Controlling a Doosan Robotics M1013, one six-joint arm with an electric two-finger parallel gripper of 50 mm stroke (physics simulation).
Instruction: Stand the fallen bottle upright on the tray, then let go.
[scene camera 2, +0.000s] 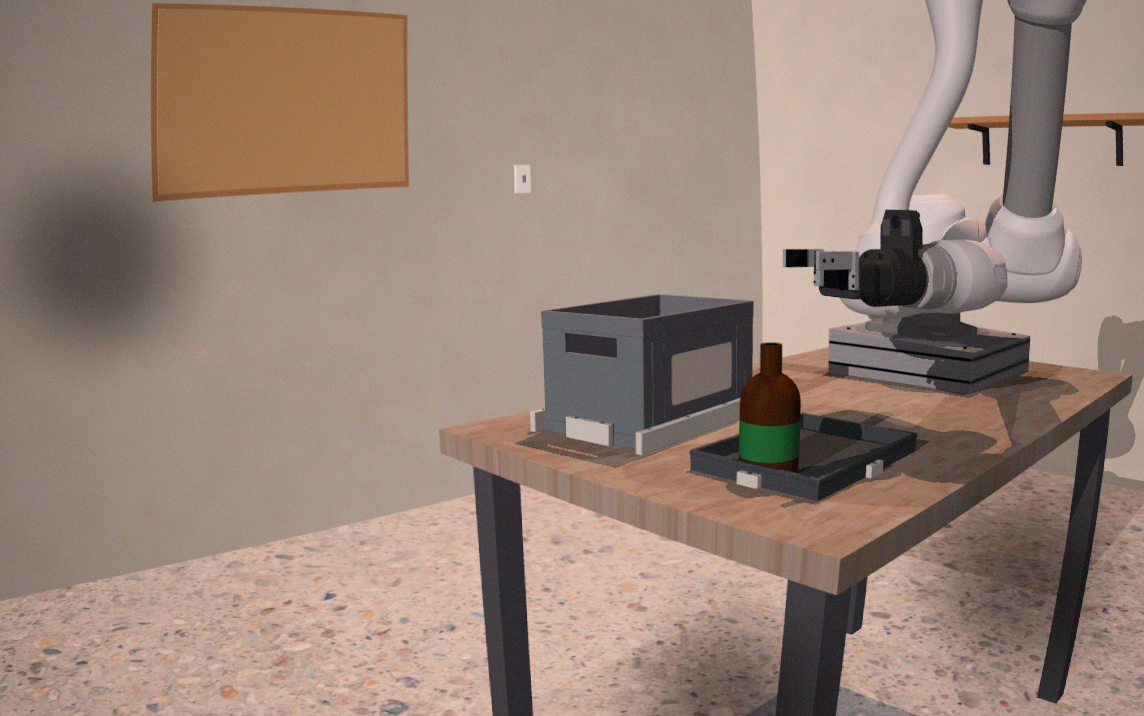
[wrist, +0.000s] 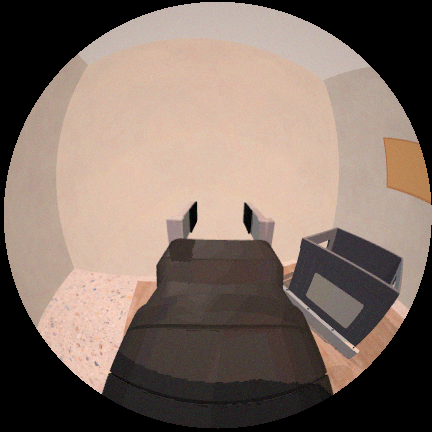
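Pixels of known places: gripper, between the fingertips: (scene camera 2: 800, 259) (wrist: 219, 211); arm's base, origin of its link: (scene camera 2: 922, 331).
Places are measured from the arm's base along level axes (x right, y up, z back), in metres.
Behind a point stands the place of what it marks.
Note:
A brown bottle (scene camera 2: 769, 405) @(z -0.774, x -0.230, y 0.016 m) with a green label stands upright in the dark tray (scene camera 2: 868, 466) @(z -0.671, x -0.306, y -0.065 m), near the tray's front left corner. The bottle does not show in the wrist view. My gripper (scene camera 2: 805, 263) @(z -0.700, x -0.216, y 0.178 m) (wrist: 219, 211) @(z -0.700, x -0.216, y 0.178 m) is open and empty. It points level, above the table and well back from the bottle, higher than the bottle's neck in scene camera 2. The foot of the bottle is partly hidden by the tray's front wall.
A grey crate (scene camera 2: 593, 375) @(z -0.791, x 0.069, y 0.013 m) (wrist: 345, 285) @(z -0.633, x 0.006, y 0.052 m) stands left of the tray, between white guide rails (scene camera 2: 683, 428) @(z -0.704, x -0.018, y -0.062 m) (wrist: 325, 327) @(z -0.612, x -0.003, y -0.053 m). White blocks (scene camera 2: 748, 479) @(z -0.795, x -0.219, y -0.070 m) sit against the tray's outside. The robot's base plinth (scene camera 2: 894, 363) @(z -0.144, x -0.021, y -0.044 m) stands at the back of the wooden table (scene camera 2: 674, 498) @(z -0.883, x -0.186, y -0.079 m).

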